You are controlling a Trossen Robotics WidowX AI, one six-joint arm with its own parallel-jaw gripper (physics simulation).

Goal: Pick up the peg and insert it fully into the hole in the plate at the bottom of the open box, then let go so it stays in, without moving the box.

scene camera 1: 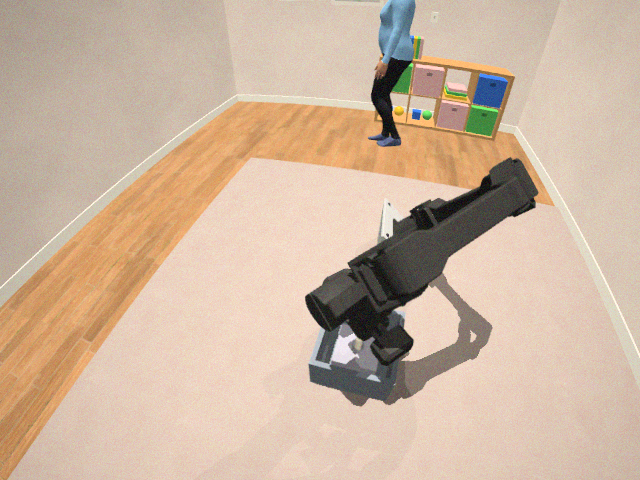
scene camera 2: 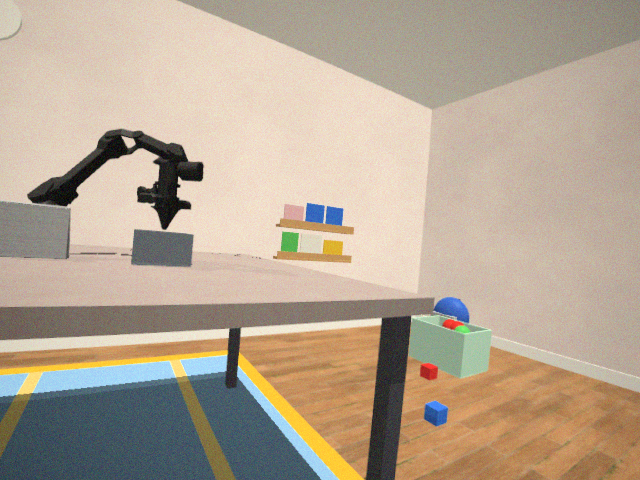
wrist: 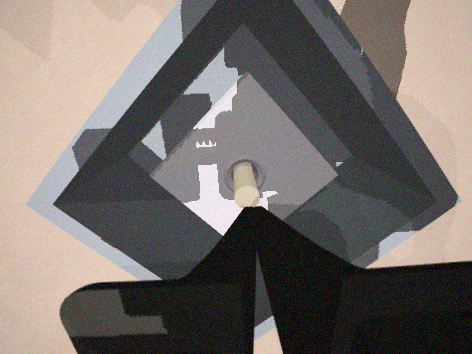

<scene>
My gripper shows in scene camera 1 [360, 336], in scene camera 2 [164, 229] and in the wrist view [253, 215]. A blue-grey box shows in scene camera 1 [379, 386], in scene camera 2 [155, 248] and in the wrist view [389, 186]. A grey plate shows in scene camera 1 and in the wrist view; in scene camera 2 it is hidden by the blue-grey box. The same spot on the grey plate: [wrist: 246, 125] is [scene camera 1: 371, 339].
</scene>
